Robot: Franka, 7 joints.
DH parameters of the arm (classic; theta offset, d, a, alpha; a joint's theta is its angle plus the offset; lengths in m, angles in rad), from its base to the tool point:
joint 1: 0 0.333 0 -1.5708
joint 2: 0 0 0 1.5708
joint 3: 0 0.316 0.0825 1.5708
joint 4: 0 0 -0.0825 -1.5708
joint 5: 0 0.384 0 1.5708
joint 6: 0 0 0.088 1.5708
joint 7: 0 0.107 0 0
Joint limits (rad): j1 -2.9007..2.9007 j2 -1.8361..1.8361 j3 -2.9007..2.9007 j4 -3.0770..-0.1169 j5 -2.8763..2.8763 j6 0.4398..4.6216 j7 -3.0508..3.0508
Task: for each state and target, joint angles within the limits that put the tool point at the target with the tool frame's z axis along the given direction. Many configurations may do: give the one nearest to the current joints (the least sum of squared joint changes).
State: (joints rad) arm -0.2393 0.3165 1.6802 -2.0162 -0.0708 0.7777 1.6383
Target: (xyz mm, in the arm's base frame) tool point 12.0 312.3 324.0 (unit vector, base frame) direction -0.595 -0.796 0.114
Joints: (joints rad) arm -0.1485 0.3880 1.4630 -2.4574 0.4656 1.0167 1.6383
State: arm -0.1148 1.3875 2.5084 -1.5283 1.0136 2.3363 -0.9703
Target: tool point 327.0 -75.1 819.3 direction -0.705 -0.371 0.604
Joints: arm -0.7077 1.8361 2.7507 -2.0000 1.2156 1.9315 -0.9703
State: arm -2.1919 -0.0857 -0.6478 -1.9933 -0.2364 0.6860 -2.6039
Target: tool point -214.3 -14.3 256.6 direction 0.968 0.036 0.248
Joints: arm -2.3174 0.1505 -0.7443 -2.6372 0.0268 0.9234 -2.6039
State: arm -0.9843 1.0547 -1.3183 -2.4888 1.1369 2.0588 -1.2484
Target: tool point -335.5 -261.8 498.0 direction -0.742 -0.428 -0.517
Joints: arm -0.6339 1.2746 -2.0440 -2.5311 1.7790 2.3329 -1.2484
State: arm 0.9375 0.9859 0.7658 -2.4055 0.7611 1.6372 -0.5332
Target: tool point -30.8 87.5 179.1 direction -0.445 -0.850 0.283
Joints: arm 0.7536 0.2729 0.5689 -3.0053 0.2513 1.4105 -0.5332
